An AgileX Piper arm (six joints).
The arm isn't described. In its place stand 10 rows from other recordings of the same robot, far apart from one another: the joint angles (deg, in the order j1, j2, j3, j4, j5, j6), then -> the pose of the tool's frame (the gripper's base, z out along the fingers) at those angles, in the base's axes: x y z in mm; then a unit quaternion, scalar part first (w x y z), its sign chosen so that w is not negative.
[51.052 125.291 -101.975 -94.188 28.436 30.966] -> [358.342, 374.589, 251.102, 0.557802, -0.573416, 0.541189, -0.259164]
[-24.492 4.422 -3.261 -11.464 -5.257 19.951] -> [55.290, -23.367, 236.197, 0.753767, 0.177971, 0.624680, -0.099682]
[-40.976 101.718 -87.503 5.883 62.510 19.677] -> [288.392, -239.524, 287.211, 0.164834, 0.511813, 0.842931, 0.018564]
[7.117 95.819 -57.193 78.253 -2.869 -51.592] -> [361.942, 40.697, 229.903, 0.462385, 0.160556, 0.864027, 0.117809]
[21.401 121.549 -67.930 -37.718 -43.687 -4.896] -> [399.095, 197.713, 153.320, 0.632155, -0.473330, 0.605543, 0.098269]
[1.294 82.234 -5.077 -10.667 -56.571 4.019] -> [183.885, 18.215, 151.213, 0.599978, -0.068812, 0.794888, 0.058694]
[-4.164 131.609 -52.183 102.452 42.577 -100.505] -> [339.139, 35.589, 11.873, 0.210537, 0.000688, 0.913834, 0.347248]
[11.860 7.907 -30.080 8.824 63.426 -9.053] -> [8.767, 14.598, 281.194, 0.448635, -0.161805, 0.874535, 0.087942]
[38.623 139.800 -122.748 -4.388 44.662 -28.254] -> [425.262, 333.497, 169.020, 0.288031, -0.542915, 0.788812, -0.007585]
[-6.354 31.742 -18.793 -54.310 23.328 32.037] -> [107.460, -41.415, 259.109, 0.506015, -0.006294, 0.823336, -0.256957]
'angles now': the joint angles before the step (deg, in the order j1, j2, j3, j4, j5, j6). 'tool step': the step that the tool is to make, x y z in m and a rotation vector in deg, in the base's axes. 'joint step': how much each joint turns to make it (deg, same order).
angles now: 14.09, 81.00, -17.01, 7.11, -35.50, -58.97
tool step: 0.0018, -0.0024, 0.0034, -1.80, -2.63, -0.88
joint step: -0.01, 0.00, 0.00, 2.41, -2.46, -3.61
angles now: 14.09, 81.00, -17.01, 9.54, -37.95, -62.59
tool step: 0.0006, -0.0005, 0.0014, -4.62, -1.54, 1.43
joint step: 0.00, -0.01, -0.01, 0.46, -0.93, -5.34
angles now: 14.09, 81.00, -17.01, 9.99, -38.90, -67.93
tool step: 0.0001, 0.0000, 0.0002, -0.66, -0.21, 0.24
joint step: 0.00, 0.00, -0.01, 0.00, -0.12, -0.72
